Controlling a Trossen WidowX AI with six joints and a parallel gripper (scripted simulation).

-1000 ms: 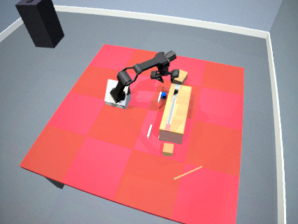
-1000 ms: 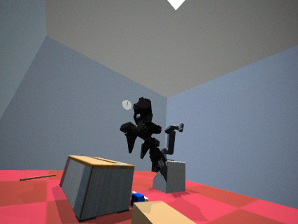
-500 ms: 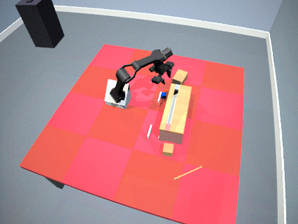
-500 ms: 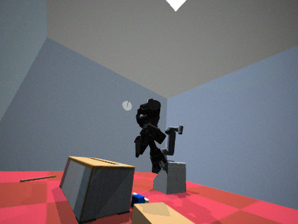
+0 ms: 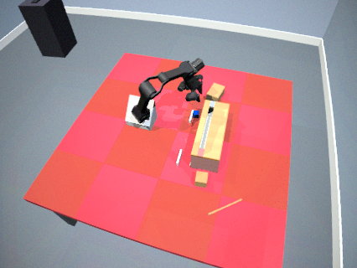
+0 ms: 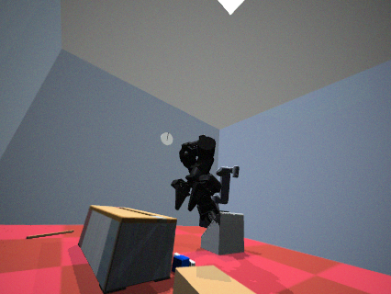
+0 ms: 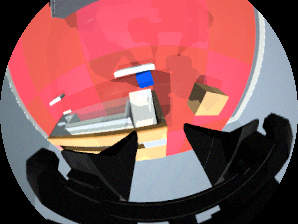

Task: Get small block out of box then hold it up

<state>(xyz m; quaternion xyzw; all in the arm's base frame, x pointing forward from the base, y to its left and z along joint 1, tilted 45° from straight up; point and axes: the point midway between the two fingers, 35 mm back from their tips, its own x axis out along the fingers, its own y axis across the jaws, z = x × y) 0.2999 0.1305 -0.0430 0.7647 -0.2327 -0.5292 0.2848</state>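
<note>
Now: gripper tip 2 cm past the small blue block, 1 cm to the left of it and 13 cm above it. Round my gripper tip: thin stick (22 cm ahead, 55 cm to the right, 15 cm below); then box (5 cm ahead, 18 cm to the right, 9 cm below).
</note>
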